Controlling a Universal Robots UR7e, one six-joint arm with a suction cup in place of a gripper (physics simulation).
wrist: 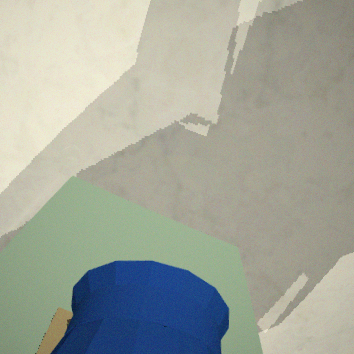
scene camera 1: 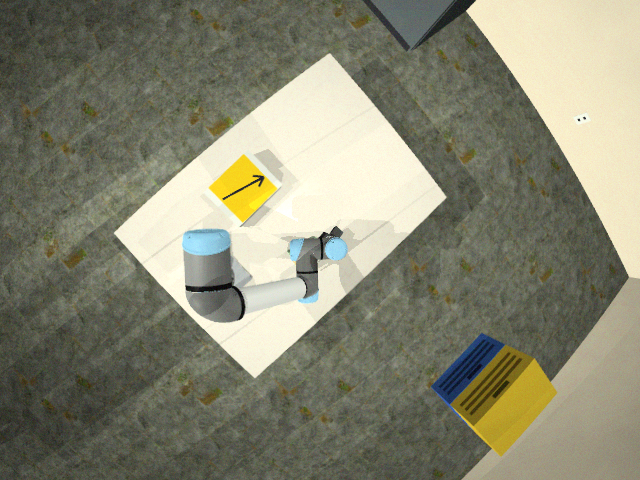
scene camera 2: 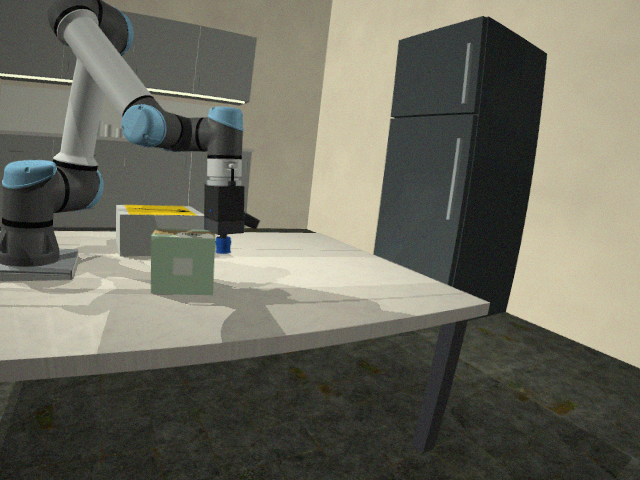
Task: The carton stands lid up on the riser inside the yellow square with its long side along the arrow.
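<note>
The green carton (scene camera 2: 182, 267) stands on the white table (scene camera 2: 347, 286) (scene camera 1: 347, 119), brown-taped lid face up and a grey square on the face toward scene camera 2. In the top view the arm's wrist hides it. My blue suction cup (scene camera 2: 223, 245) (wrist: 147, 309) points straight down, close beside the carton's right side and below its top edge. The wrist view shows that green side face (wrist: 140, 225) behind the cup. The cup touches nothing that I can see. The grey riser (scene camera 2: 142, 238) stands behind the carton and carries the yellow square (scene camera 2: 158, 210) (scene camera 1: 247, 202) with its black arrow (scene camera 1: 244, 187).
A dark fridge (scene camera 2: 451, 167) (scene camera 1: 413, 19) stands past the table's far right corner. A yellow and blue box (scene camera 1: 499, 395) lies on the floor away from the table. The arm's base (scene camera 1: 206, 267) stands on the table near the riser.
</note>
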